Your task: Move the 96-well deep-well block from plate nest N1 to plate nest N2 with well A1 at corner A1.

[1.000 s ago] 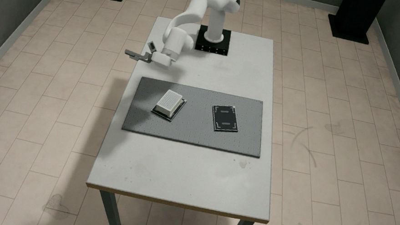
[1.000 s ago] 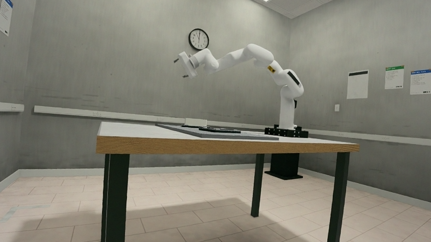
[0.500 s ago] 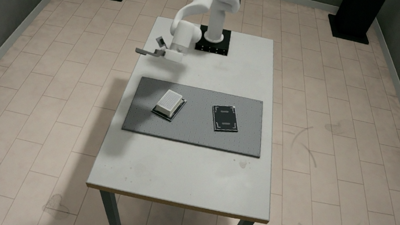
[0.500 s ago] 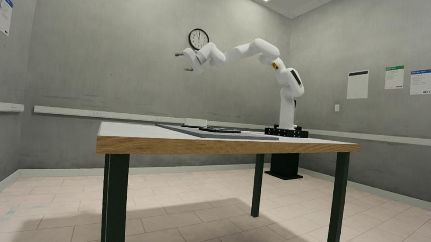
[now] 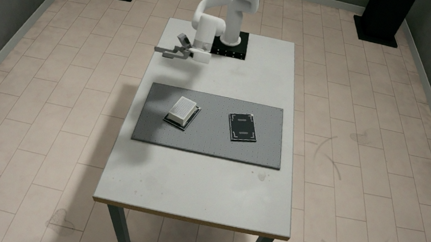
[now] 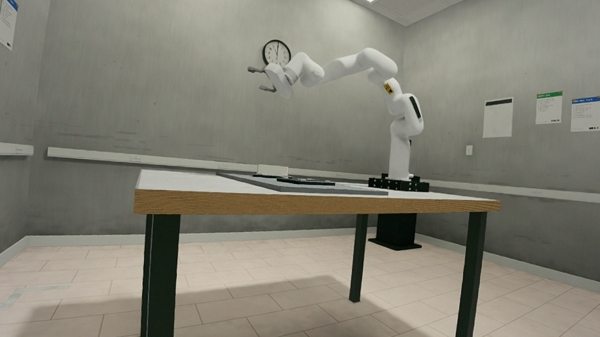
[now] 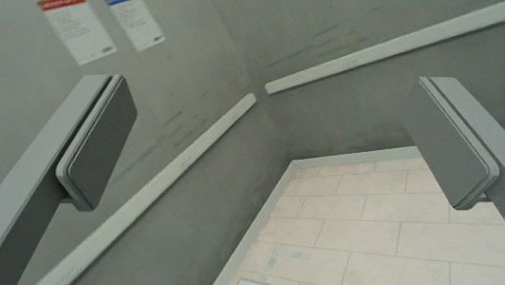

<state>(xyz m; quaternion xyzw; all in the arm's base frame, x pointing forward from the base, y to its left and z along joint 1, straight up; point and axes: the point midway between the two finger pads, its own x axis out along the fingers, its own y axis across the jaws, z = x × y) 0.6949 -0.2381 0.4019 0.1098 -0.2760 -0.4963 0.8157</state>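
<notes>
My hand is 400 mm above the white 96-well deep-well block, 80 mm to the right of it and 70 mm past it. Also, from my hand: grey perforated baseplate 440 mm below, 230 mm to the left, 60 mm behind.
</notes>
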